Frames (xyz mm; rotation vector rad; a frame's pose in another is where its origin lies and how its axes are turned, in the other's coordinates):
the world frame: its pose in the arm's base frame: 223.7 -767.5 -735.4 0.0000 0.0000 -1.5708
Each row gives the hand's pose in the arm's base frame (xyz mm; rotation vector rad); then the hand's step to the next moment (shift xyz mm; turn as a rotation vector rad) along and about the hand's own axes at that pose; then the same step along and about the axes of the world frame.
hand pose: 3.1 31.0 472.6 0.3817 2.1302 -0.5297
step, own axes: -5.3 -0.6 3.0 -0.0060 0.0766 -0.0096
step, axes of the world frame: 2.4 4.8 2.9 -0.0704 0.0314 -0.0077
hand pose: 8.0 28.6 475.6 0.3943 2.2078 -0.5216
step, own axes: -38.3 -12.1 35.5 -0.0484 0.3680 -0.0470
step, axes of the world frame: 31.9 41.4 12.0 -0.3364 0.1623 -0.0214
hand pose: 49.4 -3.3 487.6 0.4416 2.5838 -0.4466
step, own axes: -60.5 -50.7 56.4 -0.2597 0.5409 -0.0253
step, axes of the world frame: 80.8 53.5 -4.8 -0.4349 0.4132 0.0270
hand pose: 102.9 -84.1 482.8 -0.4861 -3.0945 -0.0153
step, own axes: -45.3 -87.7 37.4 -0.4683 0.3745 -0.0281
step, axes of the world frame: 96.9 15.9 -38.6 -0.2126 0.5608 0.0263
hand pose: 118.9 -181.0 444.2 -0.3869 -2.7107 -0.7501
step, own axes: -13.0 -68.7 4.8 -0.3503 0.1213 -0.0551
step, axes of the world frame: 56.6 -12.0 -39.6 -0.0094 0.3739 -0.0243
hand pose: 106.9 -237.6 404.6 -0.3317 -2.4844 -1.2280
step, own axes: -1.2 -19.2 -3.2 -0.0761 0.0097 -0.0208
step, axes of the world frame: 14.1 -5.1 -12.5 0.0150 0.0771 -0.0123
